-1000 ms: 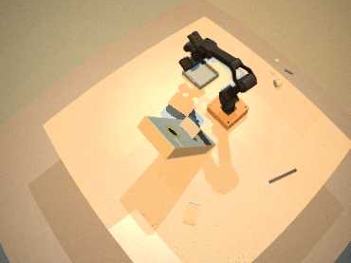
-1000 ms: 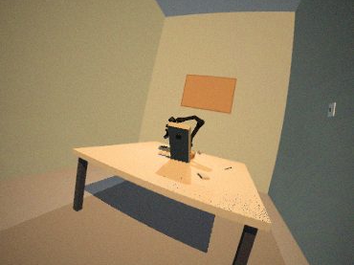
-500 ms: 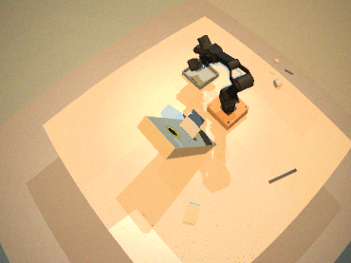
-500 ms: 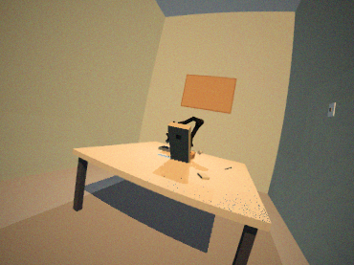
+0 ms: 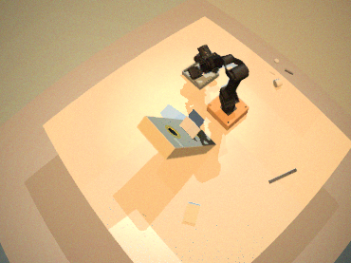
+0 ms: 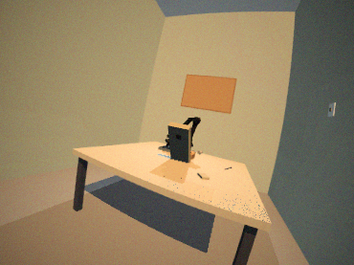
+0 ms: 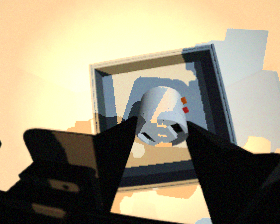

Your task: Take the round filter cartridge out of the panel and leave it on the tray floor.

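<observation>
My gripper tip is now right at the round filter cartridge. Round my gripper tip: service panel: 370 mm ahead, 290 mm to the left, 130 mm above; grey tray: 40 mm below, 10 mm to the right; small white cube: 330 mm to the left, 320 mm behind, 20 mm below.
</observation>
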